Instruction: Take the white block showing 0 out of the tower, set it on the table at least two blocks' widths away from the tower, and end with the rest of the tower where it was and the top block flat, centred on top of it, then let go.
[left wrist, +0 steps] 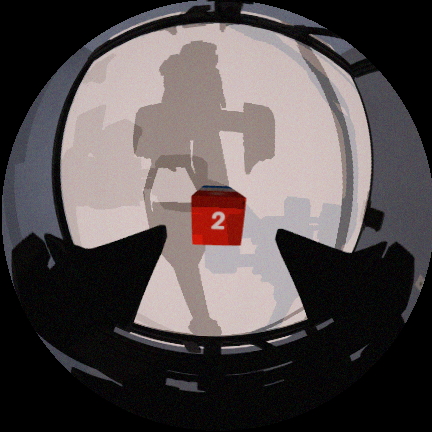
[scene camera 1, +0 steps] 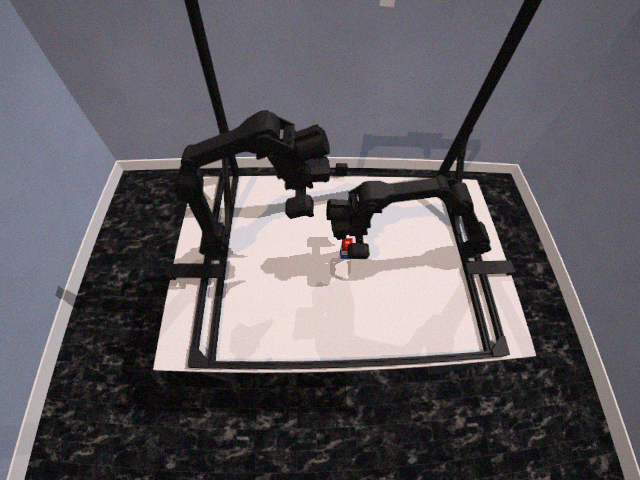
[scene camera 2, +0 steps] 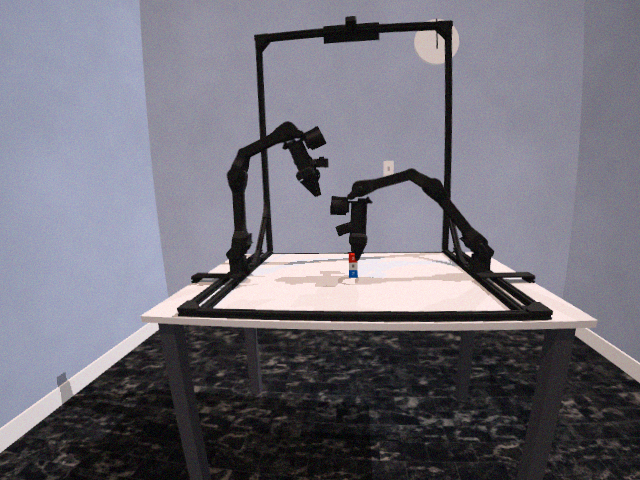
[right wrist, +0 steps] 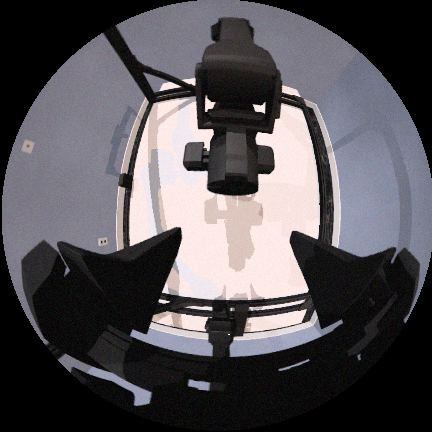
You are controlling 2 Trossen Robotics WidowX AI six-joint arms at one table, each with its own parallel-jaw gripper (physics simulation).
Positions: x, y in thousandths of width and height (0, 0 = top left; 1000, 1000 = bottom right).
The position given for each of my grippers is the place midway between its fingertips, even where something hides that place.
Note:
I see my left gripper (scene camera 1: 549, 507), my right gripper (scene camera 1: 487, 420) and a red block showing 2 (left wrist: 503, 503).
My left gripper shows as well in the left wrist view (left wrist: 515, 538), in scene camera 2 (scene camera 2: 559, 536) and in the right wrist view (right wrist: 527, 397). My right gripper shows as well in scene camera 2 (scene camera 2: 498, 407) and in the right wrist view (right wrist: 550, 543).

